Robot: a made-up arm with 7 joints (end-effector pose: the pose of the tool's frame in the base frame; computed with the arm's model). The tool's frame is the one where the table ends.
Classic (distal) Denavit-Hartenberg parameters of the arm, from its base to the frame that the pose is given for. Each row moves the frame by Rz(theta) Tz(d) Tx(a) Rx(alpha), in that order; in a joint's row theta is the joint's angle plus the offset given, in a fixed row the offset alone. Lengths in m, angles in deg.
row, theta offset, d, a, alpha
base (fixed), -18.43, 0, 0.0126, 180
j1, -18.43, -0.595, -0.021, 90
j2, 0, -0.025, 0.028, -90
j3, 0, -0.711, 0.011, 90
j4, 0, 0.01, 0.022, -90
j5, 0, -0.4, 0.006, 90
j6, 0, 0.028, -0.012, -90
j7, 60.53, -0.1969, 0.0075, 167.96
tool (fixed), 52.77, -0.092, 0, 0
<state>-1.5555 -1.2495 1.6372 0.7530 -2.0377 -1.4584 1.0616</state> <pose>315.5 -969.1 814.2 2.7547 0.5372 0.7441</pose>
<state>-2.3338 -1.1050 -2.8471 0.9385 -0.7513 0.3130 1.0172</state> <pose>725.1 -840.8 697.0 0.3754 2.5677 -0.5771</pose>
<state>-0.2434 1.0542 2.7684 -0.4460 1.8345 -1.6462 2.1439</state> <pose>990.4 148.2 1025.7 0.6221 1.9573 -1.2368</pose>
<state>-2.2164 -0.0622 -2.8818 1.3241 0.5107 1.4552 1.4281</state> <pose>222.0 -458.2 1254.4 0.3707 -2.4431 0.3886</pose>
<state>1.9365 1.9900 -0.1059 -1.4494 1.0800 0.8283 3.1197</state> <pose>-432.3 -839.6 615.9 0.4341 -0.9252 -0.2062</pose>
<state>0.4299 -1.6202 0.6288 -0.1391 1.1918 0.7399 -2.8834</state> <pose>-1128.7 424.5 561.2 -0.9483 -1.7126 0.7047</pose>
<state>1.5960 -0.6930 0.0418 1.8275 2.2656 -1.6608 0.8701</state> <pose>42.2 69.5 1224.0 2.4368 -0.5630 1.4865</pose>
